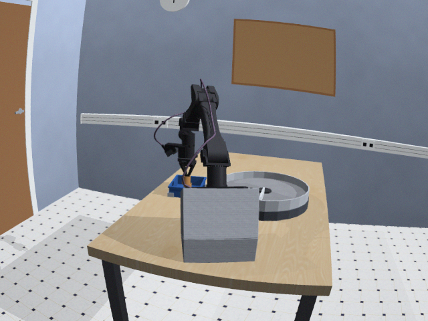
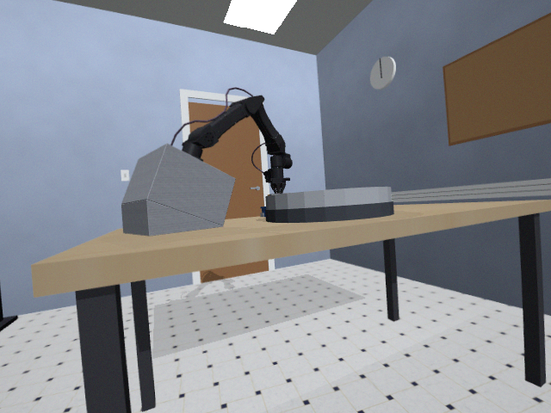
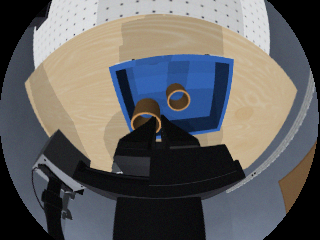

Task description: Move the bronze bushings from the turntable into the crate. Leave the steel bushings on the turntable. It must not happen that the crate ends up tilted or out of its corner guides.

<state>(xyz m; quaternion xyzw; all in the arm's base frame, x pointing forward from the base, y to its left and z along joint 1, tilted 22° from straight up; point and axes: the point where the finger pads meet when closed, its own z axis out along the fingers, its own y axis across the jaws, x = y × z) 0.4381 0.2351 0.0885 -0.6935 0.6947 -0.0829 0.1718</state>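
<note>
My hand is 60 mm above the blue crate, 30 mm short of it and 10 mm to the right of it. Round my hand: grey turntable (350 mm to the right, 30 mm below, 20 mm ahead).
</note>
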